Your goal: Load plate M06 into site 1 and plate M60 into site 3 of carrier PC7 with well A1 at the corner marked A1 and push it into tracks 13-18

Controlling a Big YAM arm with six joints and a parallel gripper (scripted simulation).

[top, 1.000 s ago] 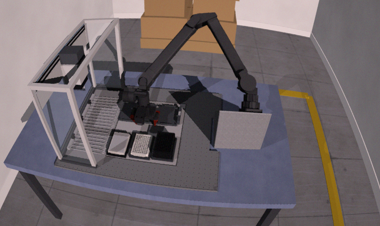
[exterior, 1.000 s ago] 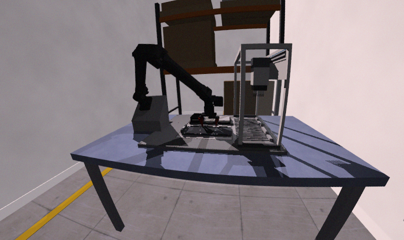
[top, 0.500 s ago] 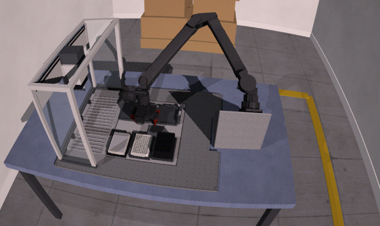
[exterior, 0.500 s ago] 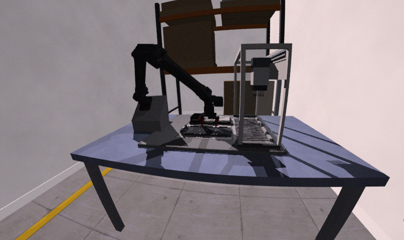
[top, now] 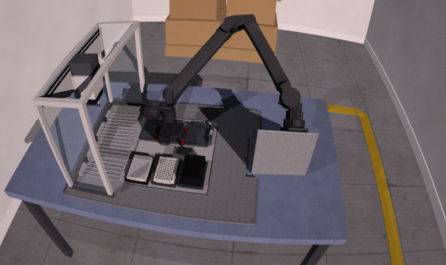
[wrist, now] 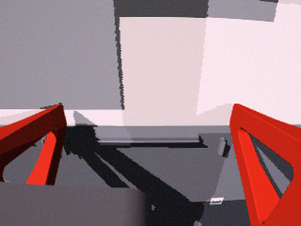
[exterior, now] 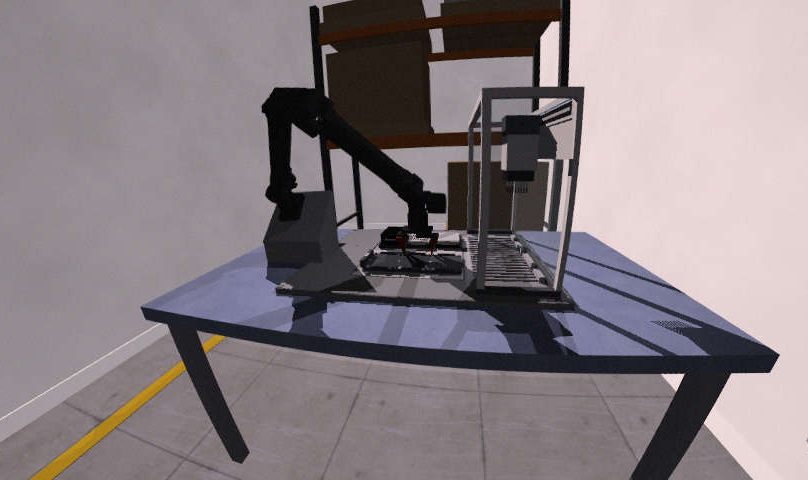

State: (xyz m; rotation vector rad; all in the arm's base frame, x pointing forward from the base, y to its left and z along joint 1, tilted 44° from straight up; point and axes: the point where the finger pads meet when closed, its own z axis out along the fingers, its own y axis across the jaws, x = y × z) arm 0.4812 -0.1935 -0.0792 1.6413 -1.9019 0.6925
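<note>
Right now the black nest S3 is 150 mm to the left of my hand, 120 mm ahead of it and 10 mm below it. From my hand the other things lie so: dark plate carrier PC7: 80 mm to the right, 10 mm behind; white 96-well plate M06: 160 mm to the left, 10 mm ahead, 10 mm above; plate nest S2: 160 mm to the left, 10 mm below, 10 mm ahead.
</note>
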